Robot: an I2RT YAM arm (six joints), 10 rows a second.
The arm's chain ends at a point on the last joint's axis. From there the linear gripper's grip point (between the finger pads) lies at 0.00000 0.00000 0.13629 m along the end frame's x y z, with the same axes.
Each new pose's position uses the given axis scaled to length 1; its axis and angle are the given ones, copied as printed.
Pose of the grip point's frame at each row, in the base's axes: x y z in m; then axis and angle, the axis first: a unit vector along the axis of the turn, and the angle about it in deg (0 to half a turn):
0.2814 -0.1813 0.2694 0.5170 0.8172 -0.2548 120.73
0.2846 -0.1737 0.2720 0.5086 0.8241 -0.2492 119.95
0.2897 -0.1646 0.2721 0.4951 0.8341 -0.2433 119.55
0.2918 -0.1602 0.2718 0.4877 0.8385 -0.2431 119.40
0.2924 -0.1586 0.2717 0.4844 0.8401 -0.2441 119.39
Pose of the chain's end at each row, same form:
0.2128 -0.0779 0.3257 0.5170 0.8172 -0.2548 120.73
0.2132 -0.0717 0.3274 0.5086 0.8241 -0.2492 119.95
0.2153 -0.0646 0.3273 0.4951 0.8341 -0.2433 119.55
0.2163 -0.0609 0.3267 0.4877 0.8385 -0.2431 119.40
0.2167 -0.0594 0.3265 0.4844 0.8401 -0.2441 119.39

